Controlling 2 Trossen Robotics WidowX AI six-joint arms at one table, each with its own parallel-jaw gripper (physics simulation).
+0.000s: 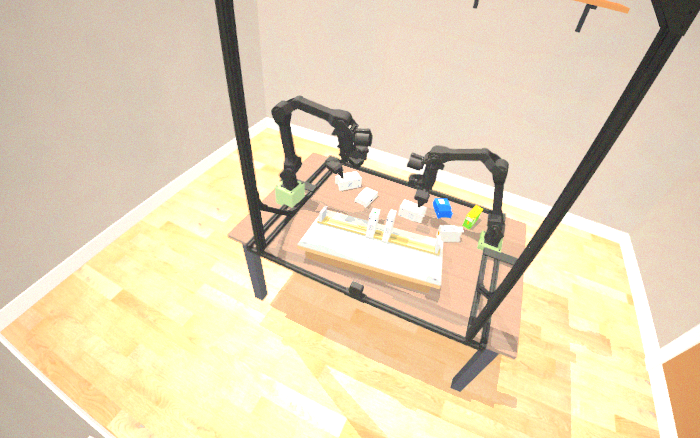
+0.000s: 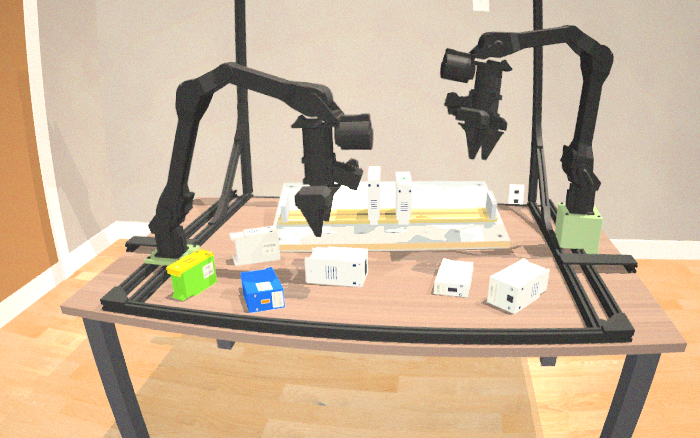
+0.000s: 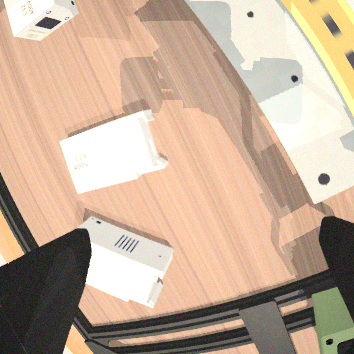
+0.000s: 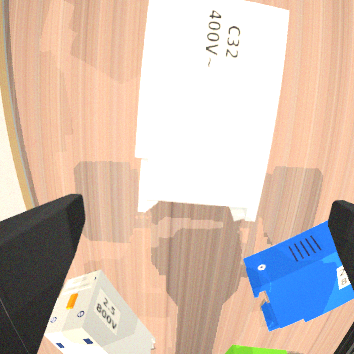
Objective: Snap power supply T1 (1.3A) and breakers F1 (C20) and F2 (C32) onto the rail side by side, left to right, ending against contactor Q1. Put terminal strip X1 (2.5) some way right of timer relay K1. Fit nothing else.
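Frame: origin at the left arm's base, x back, y left, z down, level; millimetres.
Seen in the pictures: left gripper, fingertip midpoint: [image 1: 350,173] [image 2: 477,159] [image 3: 207,236]; right gripper, fingertip midpoint: [image 2: 322,228] [image 4: 212,211]; left arm's base, link origin: [image 1: 289,185] [image 2: 580,210]; right arm's base, link origin: [image 1: 491,240] [image 2: 171,252].
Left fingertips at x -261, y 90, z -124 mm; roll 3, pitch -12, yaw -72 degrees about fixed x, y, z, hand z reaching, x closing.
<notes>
Offsets run from my left fingertips to a thing's top centre. "spot": to the spot under its first point.
The rail @[spot: dx -54, dy -154, dz +161 mm] [image 1: 340,226] [image 2: 443,214] carries two upright white modules @[dx -173, dy -93, dz +67 mm] [image 1: 372,223] @[spot: dx -247, dy -104, dz +88 mm] [image 1: 389,225], apart; their labels are unreadable. White C32 breaker F2 @[dx -269, dy +153, dz +168 mm] [image 1: 411,210] [image 2: 335,267] [image 4: 210,100], white C20 breaker F1 @[dx -32, dy +133, dz +196 mm] [image 2: 454,277] [image 3: 110,155] and a white block, probably T1 @[dx +98, dy +180, dz +168 mm] [image 2: 518,285] [image 3: 130,260], lie on the table. Pale 2.5 terminal strip X1 @[dx -469, dy +105, dz +155 mm] [image 1: 450,233] [image 2: 255,246] [image 4: 100,315] stands there too. My left gripper [image 2: 479,156] [image 3: 207,236] is open and empty, high above the table. My right gripper [image 2: 319,233] [image 4: 212,211] is open and empty, above the C32 breaker's clip end.
A blue block @[dx -387, dy +270, dz +184 mm] [image 1: 442,207] [image 2: 262,289] [image 4: 300,280] and a green block with a yellow top @[dx -535, dy +278, dz +155 mm] [image 1: 472,216] [image 2: 192,273] lie near the right arm's base. The rail's white board @[spot: dx -205, dy -248, dz +151 mm] [image 1: 361,254] has an upright end plate at each end. Black frame bars edge the table.
</notes>
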